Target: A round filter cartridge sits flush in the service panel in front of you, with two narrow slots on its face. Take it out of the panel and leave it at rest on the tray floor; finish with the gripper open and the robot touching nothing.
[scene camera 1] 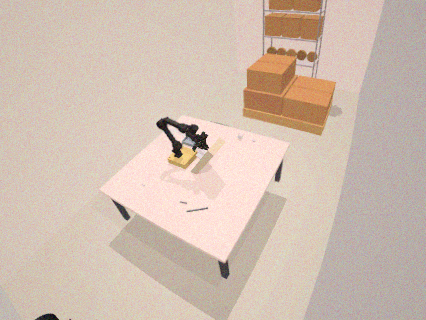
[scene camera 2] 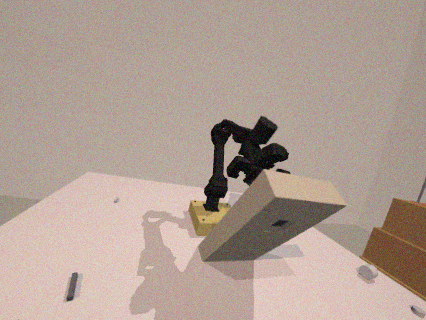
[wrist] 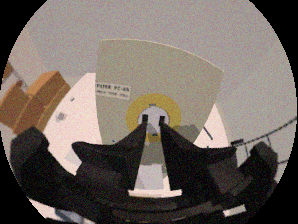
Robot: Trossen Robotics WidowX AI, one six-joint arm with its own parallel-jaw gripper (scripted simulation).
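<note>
Scene camera 2 shows my gripper (scene camera 2: 270,200) together with a tan service panel (scene camera 2: 276,207). The wrist view shows my gripper (wrist: 153,124) and the tan service panel (wrist: 130,74) too.
</note>
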